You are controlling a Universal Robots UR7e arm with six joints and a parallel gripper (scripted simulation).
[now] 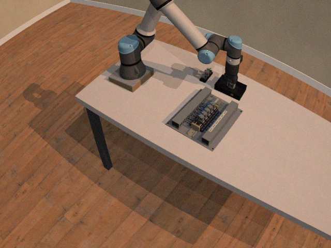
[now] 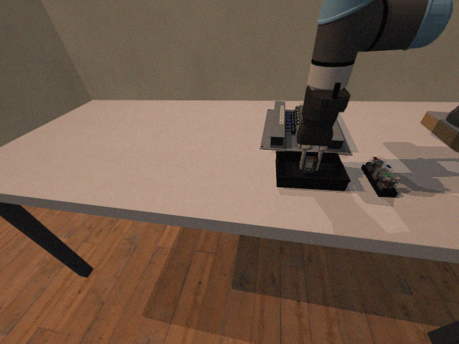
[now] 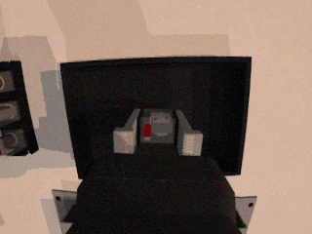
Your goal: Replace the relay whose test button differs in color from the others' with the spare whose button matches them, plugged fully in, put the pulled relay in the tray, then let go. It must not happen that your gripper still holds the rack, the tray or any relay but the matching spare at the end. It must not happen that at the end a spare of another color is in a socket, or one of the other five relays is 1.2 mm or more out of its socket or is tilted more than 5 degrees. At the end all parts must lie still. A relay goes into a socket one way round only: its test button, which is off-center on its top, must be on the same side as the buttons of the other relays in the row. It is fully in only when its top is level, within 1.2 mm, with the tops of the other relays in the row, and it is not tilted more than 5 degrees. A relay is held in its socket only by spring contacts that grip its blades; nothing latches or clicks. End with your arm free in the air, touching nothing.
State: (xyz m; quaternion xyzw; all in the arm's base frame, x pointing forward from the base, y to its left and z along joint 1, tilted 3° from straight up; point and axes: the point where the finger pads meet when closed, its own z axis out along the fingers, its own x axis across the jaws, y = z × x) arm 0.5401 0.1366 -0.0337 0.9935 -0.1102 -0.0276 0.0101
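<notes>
The black tray is 20 mm below my hand. Round my hand: black spare holder (160 mm behind, 40 mm to the left, 30 mm below); green-button relay (160 mm behind, 70 mm to the left, 10 mm below).
</notes>
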